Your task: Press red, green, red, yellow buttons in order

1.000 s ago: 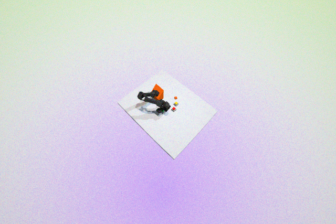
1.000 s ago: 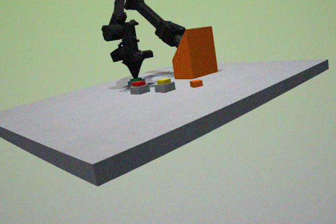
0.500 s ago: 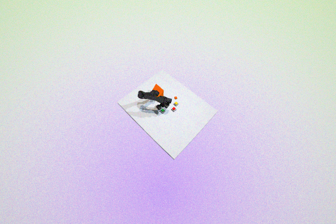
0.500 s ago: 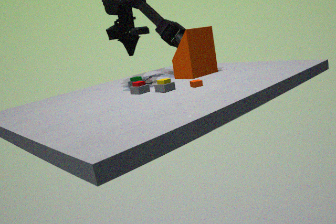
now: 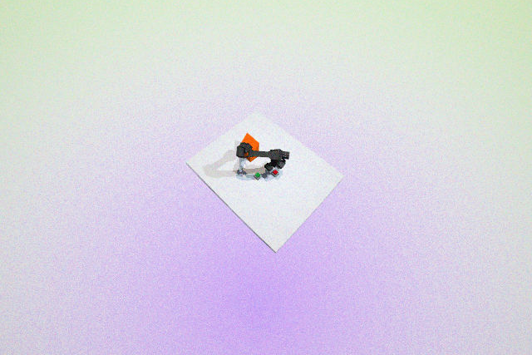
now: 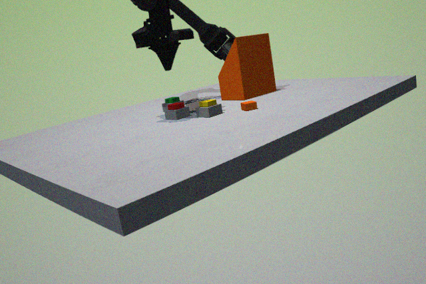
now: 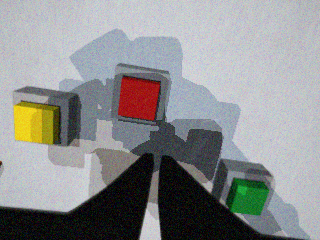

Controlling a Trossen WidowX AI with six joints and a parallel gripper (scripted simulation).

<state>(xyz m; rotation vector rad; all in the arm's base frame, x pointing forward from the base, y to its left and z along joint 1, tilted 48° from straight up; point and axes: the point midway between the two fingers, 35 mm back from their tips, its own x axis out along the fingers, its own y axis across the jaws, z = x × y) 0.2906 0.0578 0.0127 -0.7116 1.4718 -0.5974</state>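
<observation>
The red button is 2 cm to the left of my gripper tip and 10 cm below it. The rest, counted from my gripper tip: yellow button 4 cm behind, 10 cm to the left, 10 cm below; green button 7 cm behind, 11 cm to the right, 10 cm below; small orange block 11 cm behind, 17 cm to the left, 12 cm below.
</observation>
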